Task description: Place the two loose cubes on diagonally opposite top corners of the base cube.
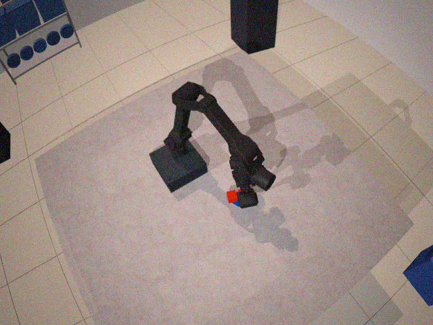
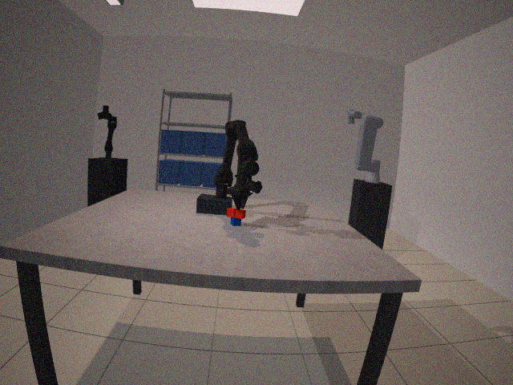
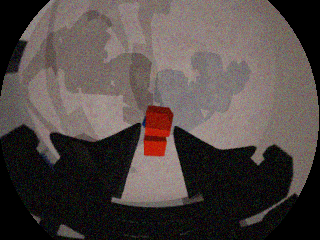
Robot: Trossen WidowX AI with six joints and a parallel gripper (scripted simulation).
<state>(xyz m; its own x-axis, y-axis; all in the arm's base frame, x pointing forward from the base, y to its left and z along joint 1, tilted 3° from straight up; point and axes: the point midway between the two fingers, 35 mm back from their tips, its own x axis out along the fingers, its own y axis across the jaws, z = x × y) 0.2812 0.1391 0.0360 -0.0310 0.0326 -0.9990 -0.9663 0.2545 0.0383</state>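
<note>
My gripper tip is now 5 cm above the blue cube and 2 cm to the left of it.
</note>
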